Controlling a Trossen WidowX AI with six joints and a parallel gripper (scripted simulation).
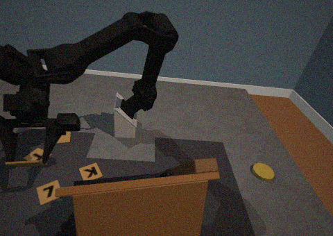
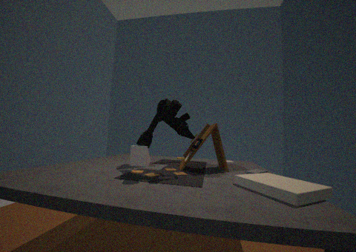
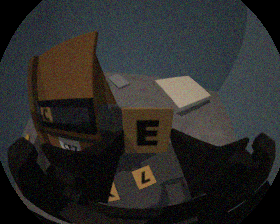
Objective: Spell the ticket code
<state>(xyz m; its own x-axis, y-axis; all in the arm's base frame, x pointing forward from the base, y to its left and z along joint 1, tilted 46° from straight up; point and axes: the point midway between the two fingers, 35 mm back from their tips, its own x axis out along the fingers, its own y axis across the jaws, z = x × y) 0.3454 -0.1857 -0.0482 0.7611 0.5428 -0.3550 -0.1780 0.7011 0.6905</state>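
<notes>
Now: the ticket 19 cm to the left of my gripper tip, 11 cm below it and 4 cm behind it. Also, from my gripper tip: dark mat: 19 cm below, 16 cm to the left, 16 cm behind; tile: 29 cm behind, 19 cm below, 6 cm to the right; long white slab: 36 cm ahead, 18 cm to the right, 17 cm below.
</notes>
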